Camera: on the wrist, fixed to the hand. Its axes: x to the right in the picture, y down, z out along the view.
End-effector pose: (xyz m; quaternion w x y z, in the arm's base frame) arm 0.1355 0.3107 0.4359 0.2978 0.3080 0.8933 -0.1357
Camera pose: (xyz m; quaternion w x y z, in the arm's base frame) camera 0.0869 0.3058 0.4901 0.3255 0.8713 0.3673 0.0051
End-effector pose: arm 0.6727 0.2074 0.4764 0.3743 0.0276 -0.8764 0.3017
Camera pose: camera 0.7264 0.2100 0.5258 0.0121 0.5461 0.6182 -0.5652
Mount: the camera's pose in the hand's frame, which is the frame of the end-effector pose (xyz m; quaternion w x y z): -0.0049 -0.0377 -0.0623 0.6927 0.1048 -0.0616 0.7109
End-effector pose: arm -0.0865 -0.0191 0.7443 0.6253 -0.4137 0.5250 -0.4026
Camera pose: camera -0.1514 -0.0330 0.7747 0.7951 0.1274 0.5771 0.1361
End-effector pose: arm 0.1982 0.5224 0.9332 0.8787 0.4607 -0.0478 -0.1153
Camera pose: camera 0.1993 0.5527 0.8668 0.6394 0.3701 -0.4268 0.5214
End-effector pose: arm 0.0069 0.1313 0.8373 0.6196 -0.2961 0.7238 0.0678
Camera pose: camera -0.0269 0.0733 0.8659 0.4566 0.3785 0.6808 0.4298
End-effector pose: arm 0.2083 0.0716 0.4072 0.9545 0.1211 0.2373 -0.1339
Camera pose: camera 0.1661 0.0557 0.3498 0.7583 0.3444 0.0055 0.5535
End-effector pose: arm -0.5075 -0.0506 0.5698 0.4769 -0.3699 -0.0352 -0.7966
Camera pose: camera -0.5704 -0.0520 0.5328 0.9332 -0.2803 0.1257 -0.1863
